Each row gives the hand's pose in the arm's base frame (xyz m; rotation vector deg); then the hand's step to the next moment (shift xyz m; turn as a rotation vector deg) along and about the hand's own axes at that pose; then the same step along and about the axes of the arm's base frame.
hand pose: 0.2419 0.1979 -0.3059 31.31 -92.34 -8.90
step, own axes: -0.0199 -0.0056 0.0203 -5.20 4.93 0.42
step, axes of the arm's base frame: -0.0178 -0.0007 -0.0229 -1.54 6.47 -2.70
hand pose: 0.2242 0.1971 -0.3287 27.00 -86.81 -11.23
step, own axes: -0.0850 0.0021 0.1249 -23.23 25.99 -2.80
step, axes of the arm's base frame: -0.1285 0.0148 -0.0781 -2.95 33.27 -10.35
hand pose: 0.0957 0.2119 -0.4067 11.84 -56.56 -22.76
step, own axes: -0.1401 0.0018 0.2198 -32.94 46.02 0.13
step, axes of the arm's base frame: -0.2529 0.0620 0.0116 -5.50 55.55 -9.29
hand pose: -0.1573 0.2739 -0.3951 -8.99 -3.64 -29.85
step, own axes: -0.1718 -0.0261 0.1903 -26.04 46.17 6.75
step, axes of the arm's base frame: -0.1657 0.0934 0.1739 0.41 53.39 -2.10
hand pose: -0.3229 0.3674 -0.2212 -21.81 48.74 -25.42
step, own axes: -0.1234 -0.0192 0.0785 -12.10 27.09 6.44
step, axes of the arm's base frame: -0.0141 0.0589 0.1345 4.03 30.04 -1.74
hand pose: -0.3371 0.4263 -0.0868 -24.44 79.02 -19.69
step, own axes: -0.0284 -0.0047 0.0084 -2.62 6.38 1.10
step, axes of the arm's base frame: 0.0037 0.0101 0.0280 0.58 6.93 -0.67
